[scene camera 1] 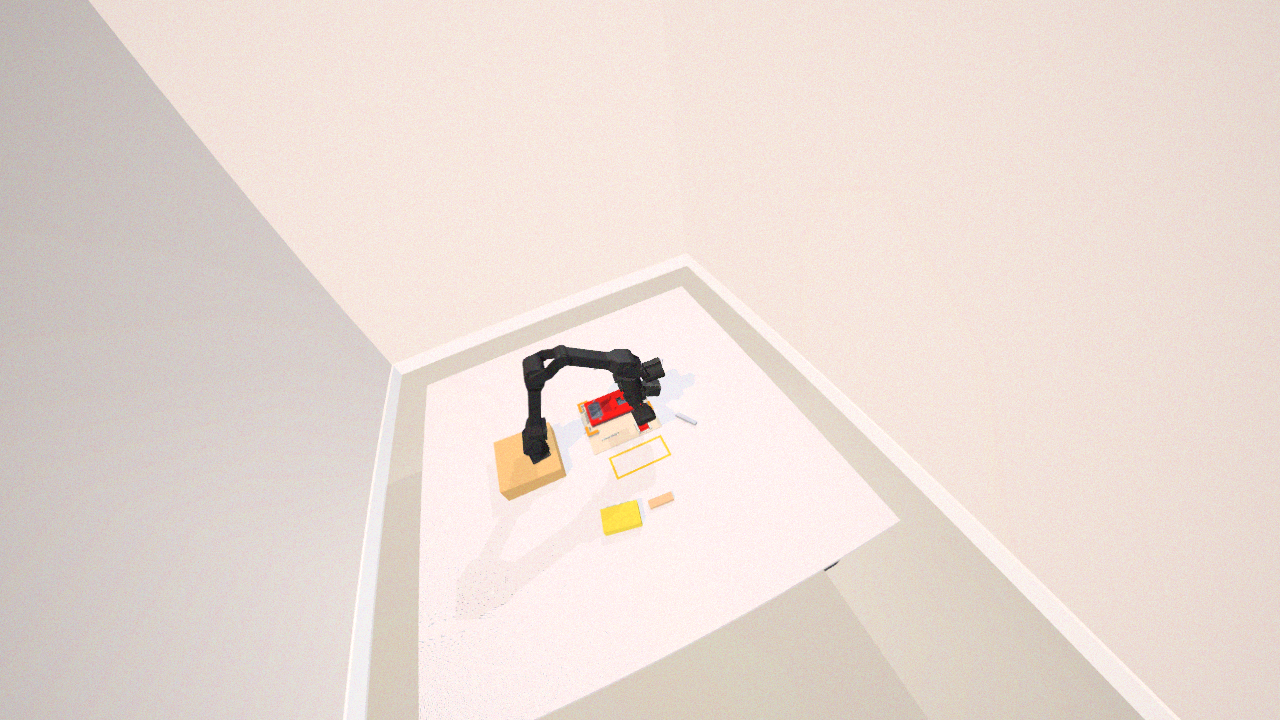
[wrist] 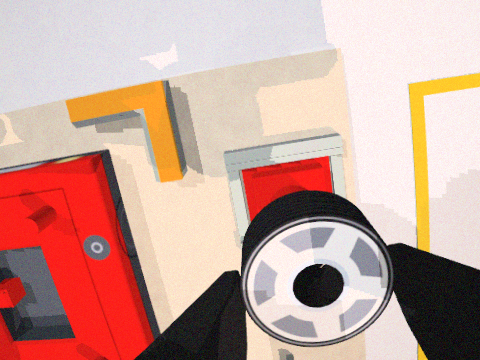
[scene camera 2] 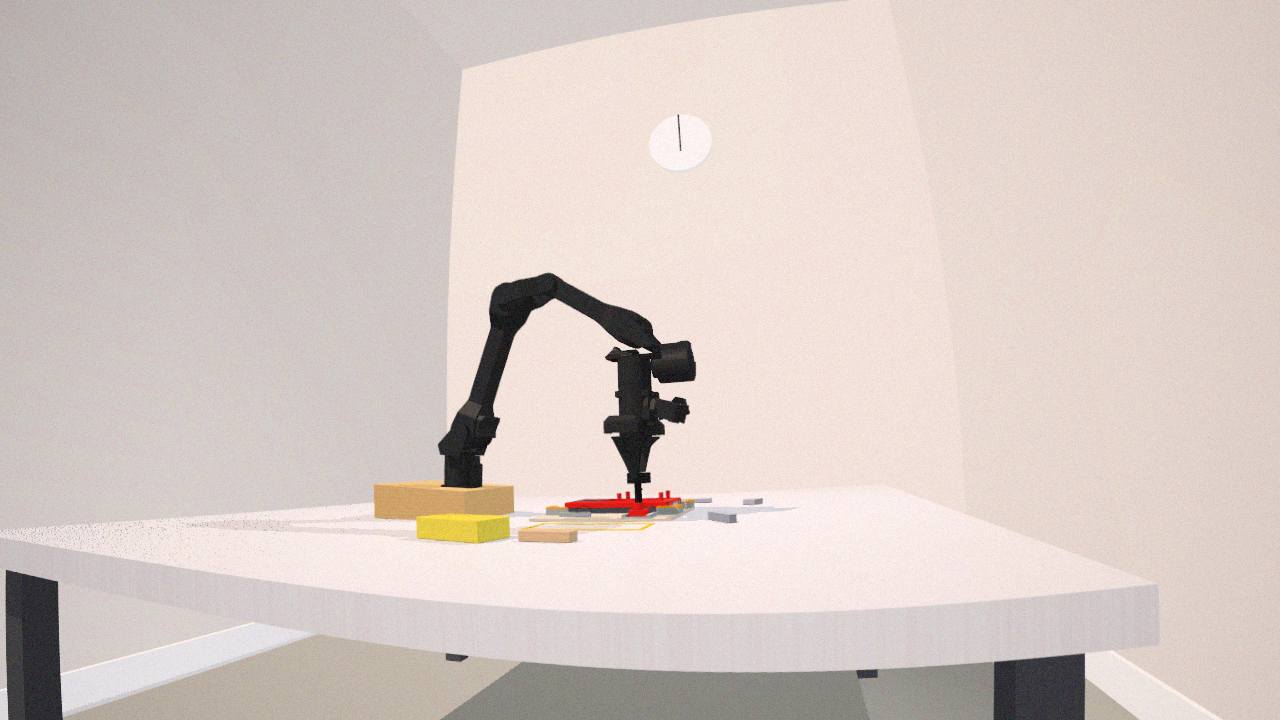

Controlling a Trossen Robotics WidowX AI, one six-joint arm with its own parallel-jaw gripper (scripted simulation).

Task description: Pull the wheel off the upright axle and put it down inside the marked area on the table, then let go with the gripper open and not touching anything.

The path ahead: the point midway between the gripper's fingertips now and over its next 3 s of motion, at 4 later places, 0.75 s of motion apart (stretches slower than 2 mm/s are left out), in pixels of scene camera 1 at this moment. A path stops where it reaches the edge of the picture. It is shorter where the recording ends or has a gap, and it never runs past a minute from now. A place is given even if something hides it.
My gripper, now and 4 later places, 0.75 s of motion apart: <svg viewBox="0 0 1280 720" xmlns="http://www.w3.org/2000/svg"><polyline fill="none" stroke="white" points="639,415 638,409 635,433 637,446 637,454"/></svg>
